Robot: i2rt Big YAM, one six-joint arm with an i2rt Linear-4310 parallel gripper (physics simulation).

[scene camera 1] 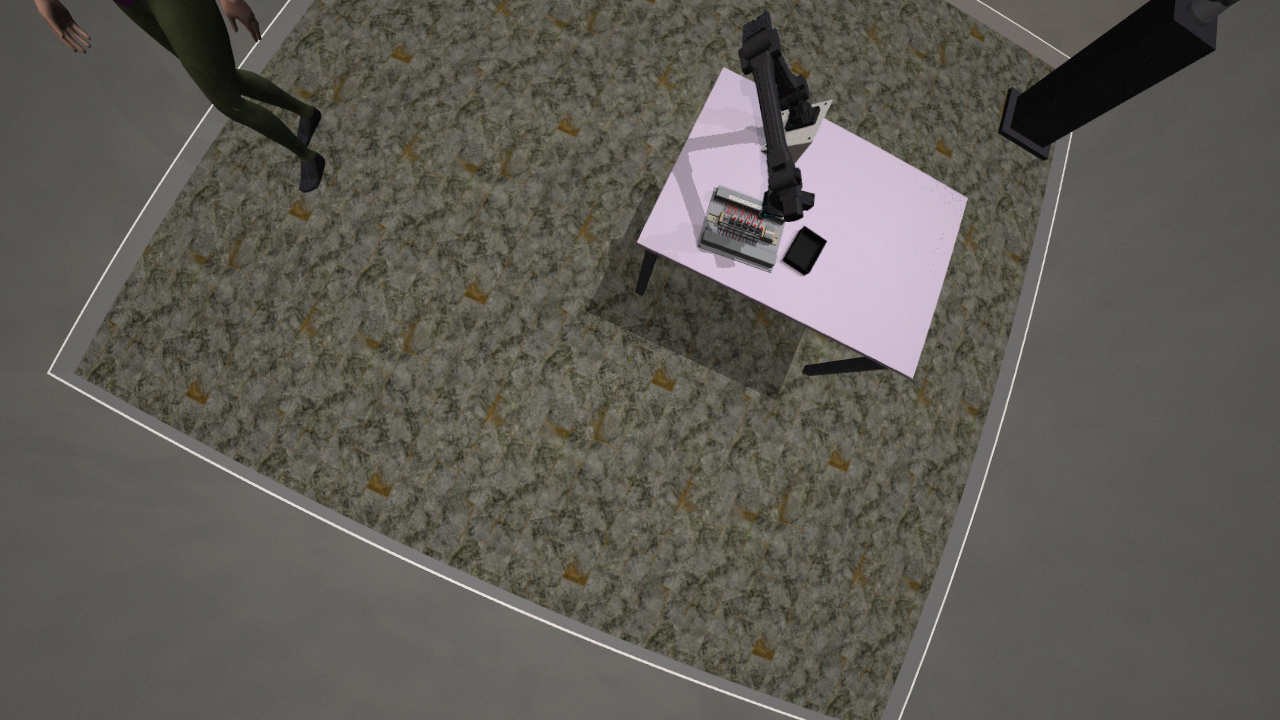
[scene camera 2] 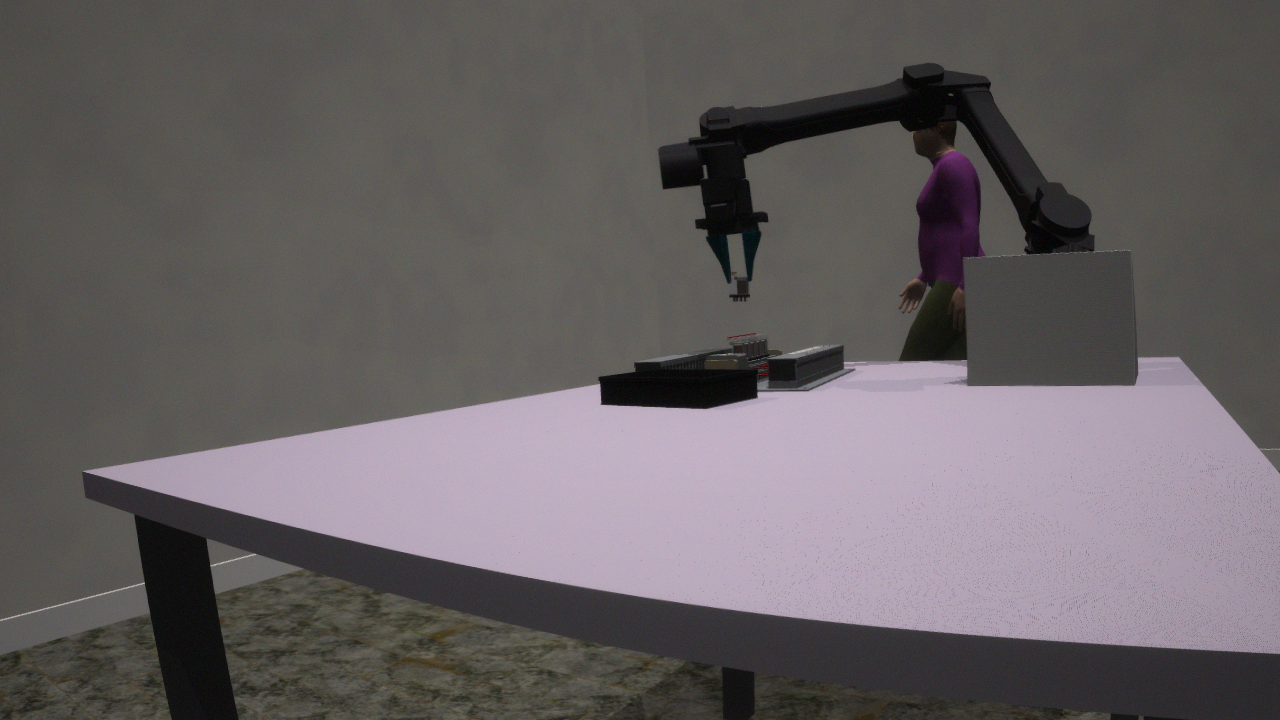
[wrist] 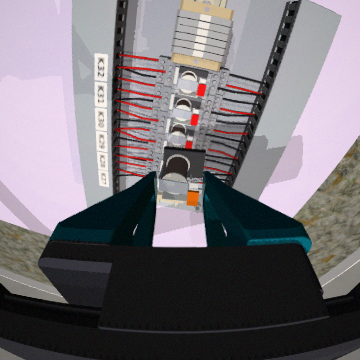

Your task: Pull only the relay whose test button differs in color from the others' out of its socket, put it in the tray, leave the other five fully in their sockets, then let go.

Labels:
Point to a grey panel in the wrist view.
251, 38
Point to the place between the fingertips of the gripper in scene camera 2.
739, 282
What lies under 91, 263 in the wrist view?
The gripper.

